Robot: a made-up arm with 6 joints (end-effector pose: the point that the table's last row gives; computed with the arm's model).
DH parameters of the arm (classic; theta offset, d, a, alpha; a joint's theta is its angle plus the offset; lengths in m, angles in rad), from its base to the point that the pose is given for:
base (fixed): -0.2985 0 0.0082 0
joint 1: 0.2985 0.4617 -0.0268 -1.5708
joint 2: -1.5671 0 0.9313 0
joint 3: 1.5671 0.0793 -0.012 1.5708
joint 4: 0 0.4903 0.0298 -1.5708
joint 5: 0 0.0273 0.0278 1.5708
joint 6: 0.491 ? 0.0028 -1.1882
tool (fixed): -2.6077 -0.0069 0 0
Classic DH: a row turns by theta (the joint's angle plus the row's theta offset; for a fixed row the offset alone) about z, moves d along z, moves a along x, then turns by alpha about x.
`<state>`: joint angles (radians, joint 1 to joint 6).
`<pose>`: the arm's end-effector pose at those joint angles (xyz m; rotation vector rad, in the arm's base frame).
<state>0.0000 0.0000 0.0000 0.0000 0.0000 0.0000</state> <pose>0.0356 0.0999 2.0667 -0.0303 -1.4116 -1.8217</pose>
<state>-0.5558 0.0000 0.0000 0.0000 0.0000 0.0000</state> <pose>0.0854 0.0698 2.0667 -0.4633 -1.5011 -2.2620</pose>
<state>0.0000 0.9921 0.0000 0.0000 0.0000 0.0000</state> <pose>1.3545 0.0999 1.2939 -0.8135 -0.6860 -1.4452</pose>
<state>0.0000 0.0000 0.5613 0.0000 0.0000 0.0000</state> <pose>0.3863 0.0999 1.9362 -0.5018 -1.0084 -1.6379</pose>
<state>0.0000 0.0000 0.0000 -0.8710 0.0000 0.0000</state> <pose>0.0307 0.0434 2.0667 -0.7459 -1.5172 -2.4953</pose>
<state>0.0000 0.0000 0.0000 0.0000 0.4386 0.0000</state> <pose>0.1103 0.0999 2.0352 -0.4051 -1.0985 -1.6850</pose>
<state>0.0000 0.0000 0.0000 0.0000 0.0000 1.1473</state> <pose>0.0363 0.1074 2.0667 0.6458 -1.0481 -0.8492</pose>
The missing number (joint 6, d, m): 0.186
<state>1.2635 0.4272 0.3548 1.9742 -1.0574 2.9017</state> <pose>0.2869 0.7365 1.7311 -1.7193 -1.1615 -0.9409</pose>
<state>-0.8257 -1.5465 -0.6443 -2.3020 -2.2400 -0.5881</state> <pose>-0.7778 1.0915 0.3302 0.1731 -0.5581 -0.7817</pose>
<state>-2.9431 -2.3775 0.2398 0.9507 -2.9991 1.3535</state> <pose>0.9132 0.1042 -0.4228 0.4324 -0.4922 1.8523</pose>
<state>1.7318 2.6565 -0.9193 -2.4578 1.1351 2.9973</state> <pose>-0.0726 0.9660 -0.3053 0.0908 -0.3796 -0.2780</pose>
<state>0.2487 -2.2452 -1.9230 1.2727 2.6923 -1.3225</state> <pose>-0.5029 0.0418 -0.2743 0.1216 -0.3267 1.7569</pose>
